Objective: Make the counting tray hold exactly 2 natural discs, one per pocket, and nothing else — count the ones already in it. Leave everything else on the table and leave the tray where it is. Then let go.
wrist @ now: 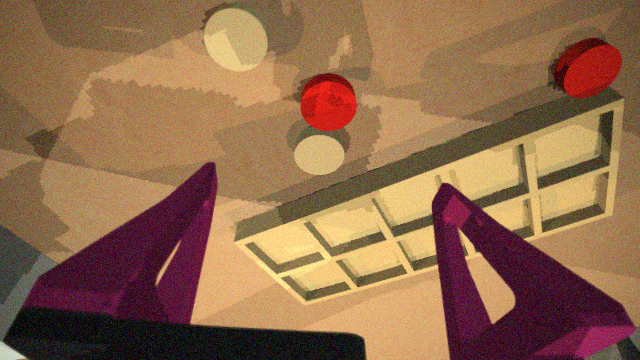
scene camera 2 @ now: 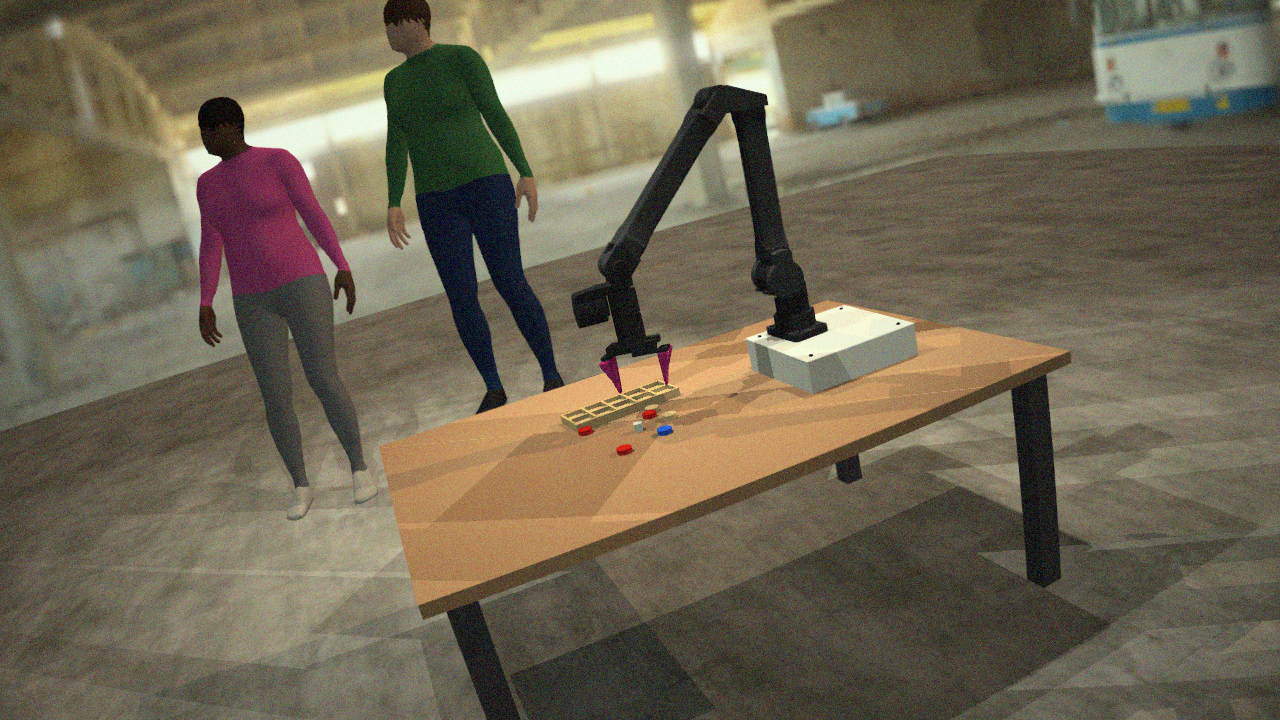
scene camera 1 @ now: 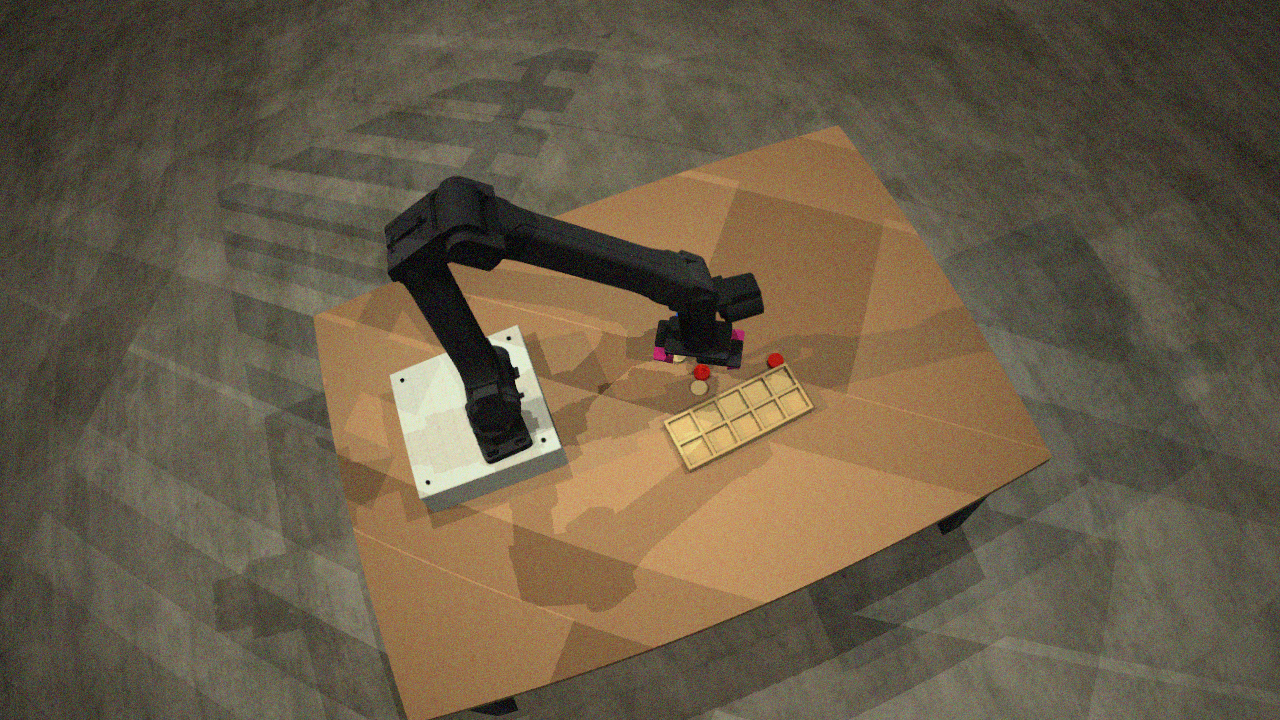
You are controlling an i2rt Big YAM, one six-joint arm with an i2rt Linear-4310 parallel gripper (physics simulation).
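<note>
The wooden counting tray (scene camera 1: 751, 439) (scene camera 2: 626, 409) (wrist: 430, 164) shows no disc in its visible pockets; a finger covers part of it in the wrist view. One natural disc (scene camera 1: 699, 387) (scene camera 2: 651, 407) (wrist: 319, 155) lies beside the tray's long side. A red disc (scene camera 1: 701, 371) (scene camera 2: 649, 414) (wrist: 328, 103) lies right next to it; whether they touch is unclear. A second natural disc (scene camera 1: 679, 359) (scene camera 2: 669, 413) (wrist: 236, 40) lies farther from the tray, partly hidden in scene camera 1. My gripper (scene camera 1: 699, 344) (scene camera 2: 643, 387) (wrist: 330, 183) is open and empty, above the table near the tray and discs.
A red disc (scene camera 1: 775, 360) (scene camera 2: 585, 430) (wrist: 590, 69) lies close to the tray's far corner. Another red disc (scene camera 2: 624, 449), a blue disc (scene camera 2: 665, 430) and a small white cube (scene camera 2: 638, 427) lie on the table. The arm's white base block (scene camera 1: 429, 438) (scene camera 2: 832, 358) stands at one side.
</note>
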